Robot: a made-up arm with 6 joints. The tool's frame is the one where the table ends. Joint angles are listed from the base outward.
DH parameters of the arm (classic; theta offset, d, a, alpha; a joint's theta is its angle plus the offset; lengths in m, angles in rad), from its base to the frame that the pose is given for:
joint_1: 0 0.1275 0 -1.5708
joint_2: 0.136 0 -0.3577 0
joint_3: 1.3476 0 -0.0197 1.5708
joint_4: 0 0.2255 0 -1.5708
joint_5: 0 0 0.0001 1.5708
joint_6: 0 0.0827 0 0
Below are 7 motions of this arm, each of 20 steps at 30 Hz.
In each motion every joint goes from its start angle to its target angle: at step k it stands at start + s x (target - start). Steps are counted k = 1, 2, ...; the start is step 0. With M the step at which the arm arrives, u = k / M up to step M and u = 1 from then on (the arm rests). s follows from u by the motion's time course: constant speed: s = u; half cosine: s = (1 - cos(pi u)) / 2; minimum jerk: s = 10 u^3 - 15 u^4 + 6 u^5.
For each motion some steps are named. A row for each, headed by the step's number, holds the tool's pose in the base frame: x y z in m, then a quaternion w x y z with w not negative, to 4 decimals.
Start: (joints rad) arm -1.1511 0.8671 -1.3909 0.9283 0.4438 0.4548
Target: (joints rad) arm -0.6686 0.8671 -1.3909 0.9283 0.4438 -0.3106
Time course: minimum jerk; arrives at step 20
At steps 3, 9, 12, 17, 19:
3: 0.0487 -0.0375 0.5999 0.7902 0.4893 0.3270 0.1709
9: 0.0547 -0.0280 0.5999 0.7983 0.3987 0.4328 0.1282
12: 0.0579 -0.0205 0.5999 0.8027 0.3188 0.4947 0.0970
17: 0.0602 -0.0122 0.5999 0.8060 0.2242 0.5441 0.0639
19: 0.0604 -0.0114 0.5999 0.8062 0.2156 0.5476 0.0610

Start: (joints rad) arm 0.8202 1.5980 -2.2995 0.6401 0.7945 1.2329
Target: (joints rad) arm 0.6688 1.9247 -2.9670 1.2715 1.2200 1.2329
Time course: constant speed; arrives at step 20
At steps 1, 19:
1: 0.1647 0.2284 0.6639 0.0649 0.1318 0.6579 0.7386
19: 0.1735 0.2327 0.6726 0.1241 0.0374 -0.6345 -0.7620

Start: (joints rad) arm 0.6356 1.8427 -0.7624 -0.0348 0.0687 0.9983
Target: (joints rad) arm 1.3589 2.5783 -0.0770 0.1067 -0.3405 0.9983
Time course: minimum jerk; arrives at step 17
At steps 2, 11, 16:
2: 0.2562 0.1927 0.2008 0.1706 0.1547 0.9571 0.1761
11: 0.0696 0.1678 0.0436 0.0480 0.0589 -0.9897 0.1212
16: 0.0305 0.1270 0.0387 0.0674 0.1294 -0.9598 0.2400

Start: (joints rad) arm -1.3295 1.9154 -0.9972 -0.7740 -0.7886 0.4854
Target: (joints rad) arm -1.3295 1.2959 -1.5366 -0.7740 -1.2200 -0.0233
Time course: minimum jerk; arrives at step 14
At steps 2, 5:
2: 0.1362 -0.3804 0.2861 0.5966 0.2808 0.7033 -0.2656
5: 0.1361 -0.3645 0.3785 0.6598 0.1471 0.6342 -0.3753

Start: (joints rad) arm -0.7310 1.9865 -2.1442 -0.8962 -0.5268 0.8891
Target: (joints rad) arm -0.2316 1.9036 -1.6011 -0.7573 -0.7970 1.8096
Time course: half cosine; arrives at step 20
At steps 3, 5, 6, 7, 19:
3: 0.3761 -0.2759 0.5430 0.8537 0.0228 0.4975 -0.1521
5: 0.3895 -0.2580 0.5338 0.8585 0.0364 0.5051 -0.0814
6: 0.3976 -0.2459 0.5278 0.8585 0.0455 0.5095 -0.0356
7: 0.4060 -0.2320 0.5211 0.8557 0.0561 0.5142 0.0156
19: 0.4491 -0.0657 0.4479 0.6515 0.1889 0.5336 0.5052

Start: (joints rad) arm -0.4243 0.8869 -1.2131 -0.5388 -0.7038 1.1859
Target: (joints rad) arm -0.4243 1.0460 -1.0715 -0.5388 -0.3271 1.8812
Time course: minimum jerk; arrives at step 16
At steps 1, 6, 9, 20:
1: 0.0586 0.0036 0.6087 0.9308 0.0091 0.3046 0.2021
6: 0.0880 -0.0135 0.5926 0.8870 0.1062 0.3543 0.2764
9: 0.1211 -0.0336 0.5678 0.8157 0.2364 0.3916 0.3541
20: 0.1528 -0.0541 0.5348 0.7185 0.3879 0.3991 0.4172

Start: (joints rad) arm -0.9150 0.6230 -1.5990 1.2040 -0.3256 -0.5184
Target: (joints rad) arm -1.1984 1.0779 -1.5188 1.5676 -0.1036 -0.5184
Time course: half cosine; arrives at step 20
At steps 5, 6, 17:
5: -0.0742 0.0659 0.6592 0.9501 0.2699 0.0608 -0.1442
6: -0.0630 0.0539 0.6607 0.9458 0.2827 0.0731 -0.1419
17: 0.0356 -0.1122 0.6391 0.8688 0.4548 0.1714 -0.0950

